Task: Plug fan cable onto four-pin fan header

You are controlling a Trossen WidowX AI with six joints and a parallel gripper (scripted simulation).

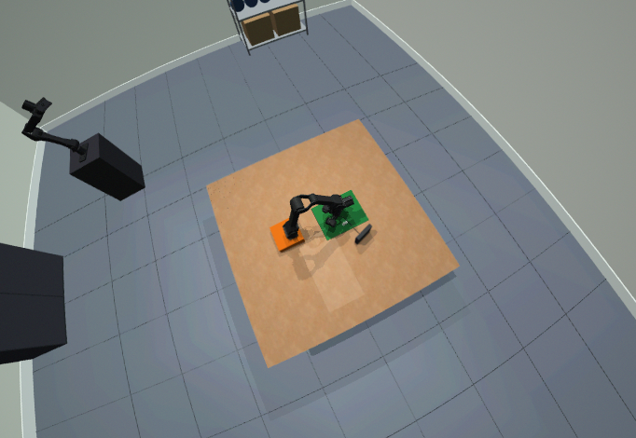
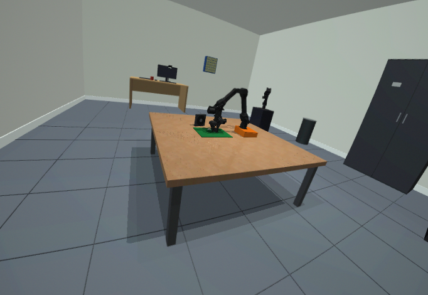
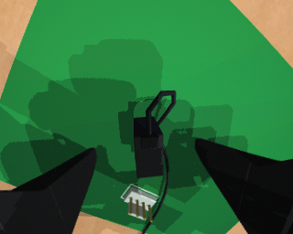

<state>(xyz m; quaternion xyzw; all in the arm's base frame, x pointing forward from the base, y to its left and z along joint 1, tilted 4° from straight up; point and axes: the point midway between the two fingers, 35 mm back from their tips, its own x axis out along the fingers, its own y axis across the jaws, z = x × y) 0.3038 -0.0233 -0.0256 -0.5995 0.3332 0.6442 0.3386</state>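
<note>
The green board is 30 mm below my gripper tip, 30 mm ahead of it and 10 mm to the left of it. Round my gripper tip: black fan (180 mm to the right, 80 mm ahead, 40 mm above); black plug (10 mm to the left, 10 mm behind, 10 mm above); white four-pin header (60 mm to the right, 30 mm ahead, 20 mm below).
</note>
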